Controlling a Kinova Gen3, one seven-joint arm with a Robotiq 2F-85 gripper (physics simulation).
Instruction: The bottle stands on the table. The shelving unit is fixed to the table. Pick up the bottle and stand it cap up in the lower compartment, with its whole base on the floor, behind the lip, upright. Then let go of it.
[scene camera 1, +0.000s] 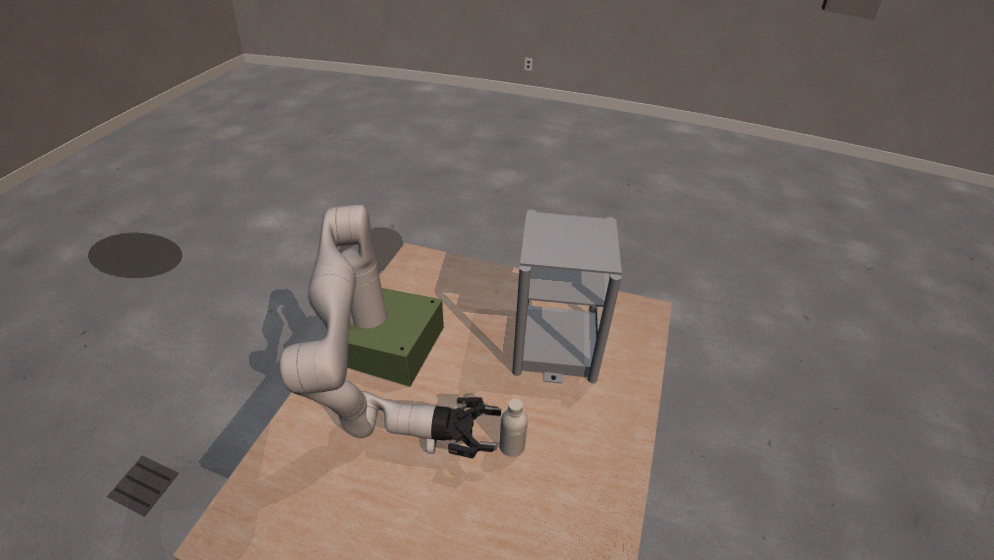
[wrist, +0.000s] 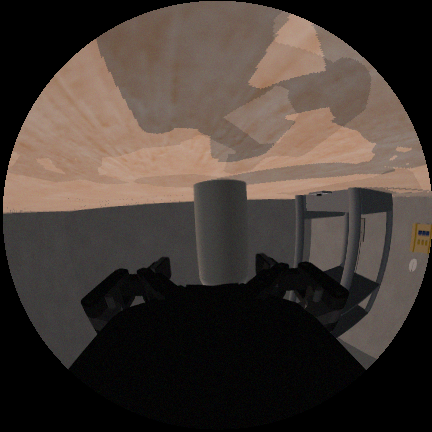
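Where they show: gripper, fingertip midpoint: (scene camera 1: 499, 429) (wrist: 212, 265); arm's base, origin of the base link: (scene camera 1: 370, 317).
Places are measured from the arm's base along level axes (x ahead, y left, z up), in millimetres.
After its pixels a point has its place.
Observation:
A grey-green bottle (scene camera 1: 513, 434) {x 416, y -297, z -9 mm} (wrist: 221, 230) {x 385, y -269, z -54 mm} with a pale cap stands upright, cap up, on the wooden table (scene camera 1: 570, 500) {x 557, y -389, z -103 mm}. In the wrist view its lower body shows in the middle and its cap is hidden behind the gripper. My gripper (scene camera 1: 493, 429) {x 382, y -280, z -21 mm} (wrist: 212, 265) {x 382, y -280, z -21 mm} is open, lies level and points at the bottle's side. Its fingertips are close to the bottle, one toward each side, with nothing held between them. The grey shelving unit (scene camera 1: 520, 320) {x 401, y -53, z 102 mm} (wrist: 354, 225) {x 395, y -50, z -40 mm} stands behind and to the right of the bottle. Its lower compartment has a floor with a raised front lip (scene camera 1: 556, 366) {x 504, y -31, z -72 mm}.
The green base block (scene camera 1: 379, 365) {x 55, y -117, z -50 mm} carries the arm, left of the shelving unit. The unit's dark front posts, its middle shelf and its top board (scene camera 1: 570, 240) {x 499, y 72, z 259 mm} bound the compartments. A small bracket (scene camera 1: 552, 377) {x 497, y -51, z -95 mm} lies on the table at the unit's front foot.

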